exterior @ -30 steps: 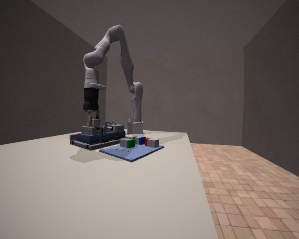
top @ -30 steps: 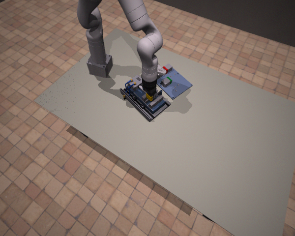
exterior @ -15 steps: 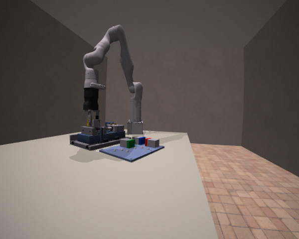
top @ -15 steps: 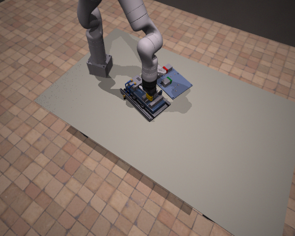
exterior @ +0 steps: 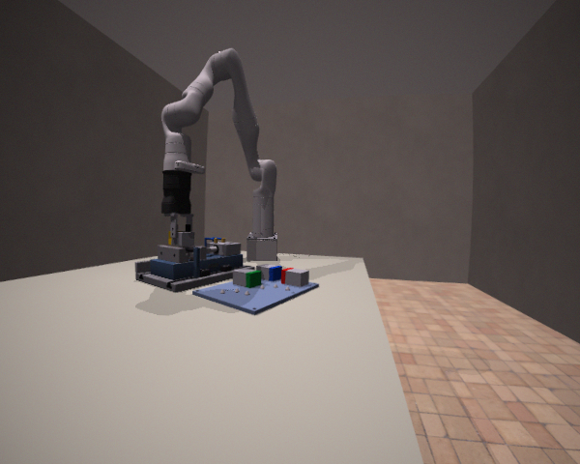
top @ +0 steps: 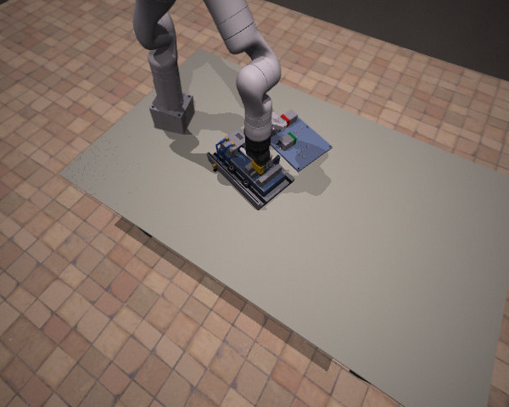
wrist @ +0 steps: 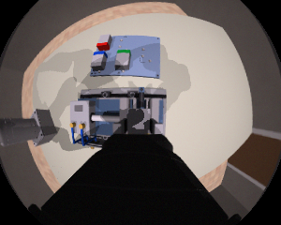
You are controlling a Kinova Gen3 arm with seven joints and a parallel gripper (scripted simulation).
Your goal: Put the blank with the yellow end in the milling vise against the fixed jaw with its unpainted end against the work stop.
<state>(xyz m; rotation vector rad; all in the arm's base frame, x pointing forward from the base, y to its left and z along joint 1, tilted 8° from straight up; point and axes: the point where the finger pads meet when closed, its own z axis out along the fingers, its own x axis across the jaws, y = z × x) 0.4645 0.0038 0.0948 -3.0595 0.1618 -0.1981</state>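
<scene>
Right now my hand is 20 mm above the yellow-ended blank. Also, from my hand: green-ended blank: 30 mm behind, 200 mm to the left, 110 mm below; fixed jaw: 40 mm ahead, 60 mm below; milling vise: 60 mm behind, 10 mm to the left, 100 mm below.
</scene>
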